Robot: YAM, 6 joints.
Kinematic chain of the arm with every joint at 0, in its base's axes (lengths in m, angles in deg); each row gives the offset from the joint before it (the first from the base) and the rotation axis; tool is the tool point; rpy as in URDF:
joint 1: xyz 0 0 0.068 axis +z
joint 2: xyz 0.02 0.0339 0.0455 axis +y
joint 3: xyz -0.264 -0.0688 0 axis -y
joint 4: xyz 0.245 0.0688 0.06 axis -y
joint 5: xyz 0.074 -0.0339 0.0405 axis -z
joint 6: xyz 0.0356 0 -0.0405 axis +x
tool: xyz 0 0 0 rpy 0 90 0
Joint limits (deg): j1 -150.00..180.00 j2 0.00..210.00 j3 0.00..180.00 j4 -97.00..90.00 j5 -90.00..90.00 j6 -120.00..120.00
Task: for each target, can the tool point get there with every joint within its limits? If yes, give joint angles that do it. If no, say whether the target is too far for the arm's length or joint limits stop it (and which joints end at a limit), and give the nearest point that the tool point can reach.
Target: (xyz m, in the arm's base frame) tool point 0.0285 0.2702 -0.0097
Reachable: yes | joints 77.45 131.59 50.85 -24.38 -60.27 -7.99
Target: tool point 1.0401 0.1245 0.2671
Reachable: no: too far | nearest point 0.6344 0.0759 0.2060 | short by 0.413 m
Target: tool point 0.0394 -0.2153 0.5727
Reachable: yes | joints -85.96 71.57 90.31 28.26 -42.73 30.48
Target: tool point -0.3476 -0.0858 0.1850
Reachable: no: joint limits stop it (at a limit: joint 1) | nearest point -0.3476 -0.0356 0.1850 | short by 0.050 m
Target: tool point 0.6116 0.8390 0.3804
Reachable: no: too far | nearest point 0.3684 0.5054 0.2722 | short by 0.427 m
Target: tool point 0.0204 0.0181 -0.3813
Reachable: no: joint limits stop it (at a limit: joint 2) | nearest point 0.0450 0.0399 -0.3274 | short by 0.063 m
